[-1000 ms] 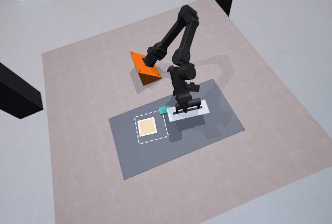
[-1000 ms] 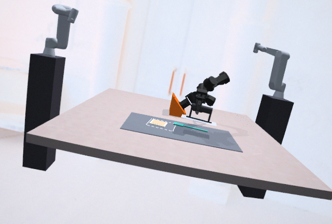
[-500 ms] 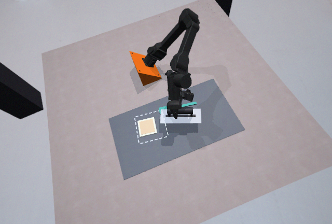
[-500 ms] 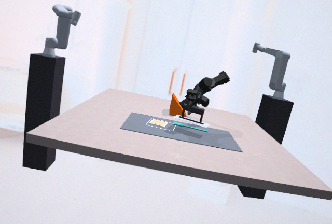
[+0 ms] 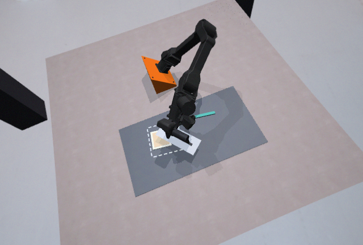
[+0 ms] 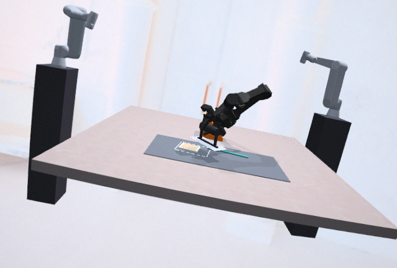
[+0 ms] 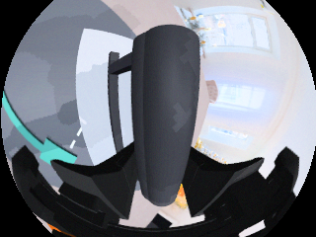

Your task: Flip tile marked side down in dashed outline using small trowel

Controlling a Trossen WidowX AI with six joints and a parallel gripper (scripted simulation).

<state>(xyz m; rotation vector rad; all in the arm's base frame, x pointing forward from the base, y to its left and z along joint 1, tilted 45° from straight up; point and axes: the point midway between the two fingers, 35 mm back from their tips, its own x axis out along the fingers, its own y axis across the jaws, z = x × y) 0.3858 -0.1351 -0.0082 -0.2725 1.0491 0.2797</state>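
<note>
My gripper tip is 10 cm above the tile, 5 cm past it and 4 cm to the left of it. Also, from my gripper tip: teal trowel (14 cm to the left, 10 cm below, 9 cm behind); then grey mat (12 cm below, 9 cm to the left, 1 cm behind).
</note>
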